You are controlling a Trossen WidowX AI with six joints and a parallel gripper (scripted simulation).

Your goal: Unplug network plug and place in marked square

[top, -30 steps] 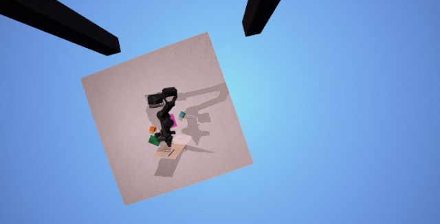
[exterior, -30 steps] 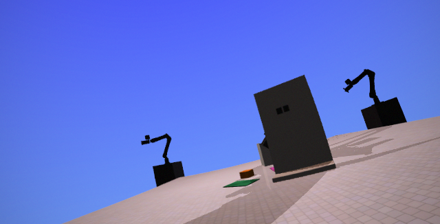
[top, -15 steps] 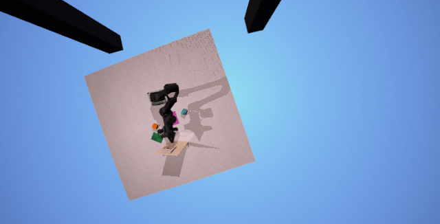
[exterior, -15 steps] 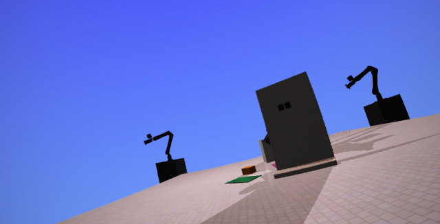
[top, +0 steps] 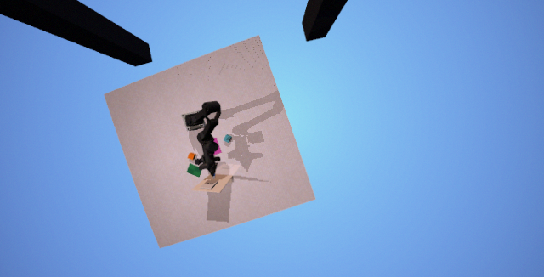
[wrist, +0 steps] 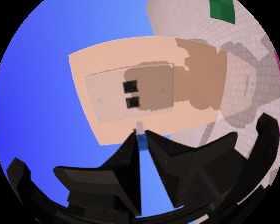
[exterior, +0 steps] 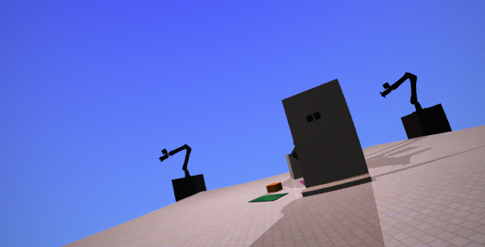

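Right now the magenta patch is 160 mm behind my gripper tip, 50 mm to the right of it and 190 mm below it. From my gripper tip the other things lie so: network plug right at my gripper tip; then upright panel 60 mm ahead, 40 mm to the right, 70 mm below; then teal block 200 mm behind, 90 mm to the left, 180 mm below.
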